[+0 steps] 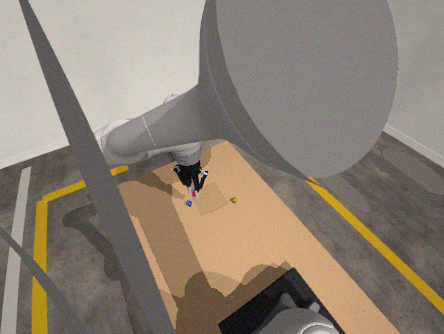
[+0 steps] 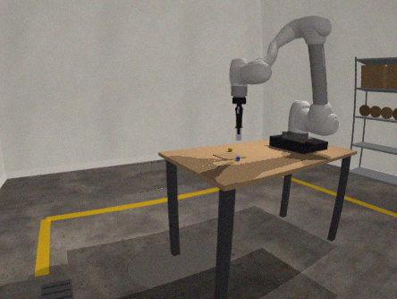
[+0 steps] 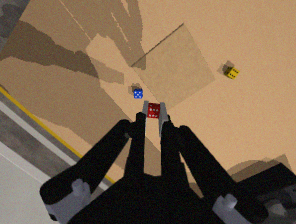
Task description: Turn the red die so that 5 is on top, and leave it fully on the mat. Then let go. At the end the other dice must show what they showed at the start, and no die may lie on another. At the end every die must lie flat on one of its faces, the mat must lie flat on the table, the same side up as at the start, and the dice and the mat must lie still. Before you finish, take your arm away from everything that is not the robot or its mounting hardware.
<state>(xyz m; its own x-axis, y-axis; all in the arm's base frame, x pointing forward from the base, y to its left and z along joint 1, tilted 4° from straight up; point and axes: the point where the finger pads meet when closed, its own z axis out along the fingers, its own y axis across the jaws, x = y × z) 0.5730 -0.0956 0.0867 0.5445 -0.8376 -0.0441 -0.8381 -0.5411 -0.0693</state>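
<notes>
Right now the tan mat is 1 cm behind my hand, 7 cm to the right of it and 14 cm below it. Also, from my hand: red die: 2 cm below; then yellow die: 10 cm behind, 15 cm to the right, 13 cm below; then blue die: 3 cm ahead, 2 cm to the left, 13 cm below.
</notes>
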